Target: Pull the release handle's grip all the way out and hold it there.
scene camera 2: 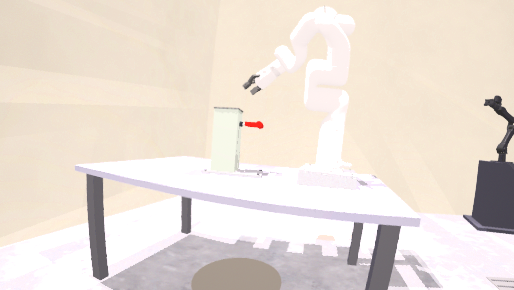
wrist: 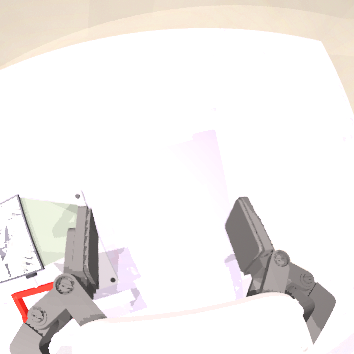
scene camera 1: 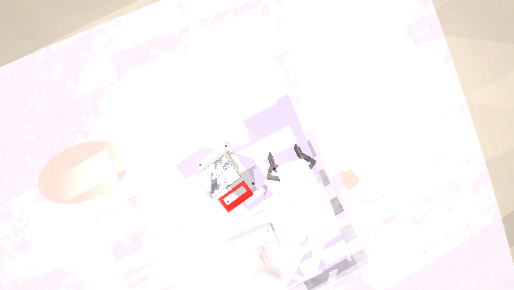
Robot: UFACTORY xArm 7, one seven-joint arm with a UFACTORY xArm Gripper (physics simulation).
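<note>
The release handle's red grip (scene camera 1: 240, 201) (scene camera 2: 254, 124) (wrist: 34, 289) is a rectangular loop. It stands out from the upper side of a pale green box-shaped post (scene camera 1: 218, 175) (scene camera 2: 225, 140) (wrist: 47, 225), on the side facing the arm's base, with a short dark piece between them. My gripper (scene camera 1: 283, 151) (scene camera 2: 249, 89) (wrist: 164, 216) is open and empty. In scene camera 2 it hangs above the grip and the post's top, tilted downward. In scene camera 1 it is up and right of the grip. The left finger partly covers the grip in the wrist view.
The post stands on a thin base plate (wrist: 105, 267) with small dark dots on the white table (scene camera 2: 250, 200). The arm's base block (scene camera 2: 327, 177) is to the right of the post. A dark pedestal (scene camera 2: 492, 195) with another arm stands off the table at the far right.
</note>
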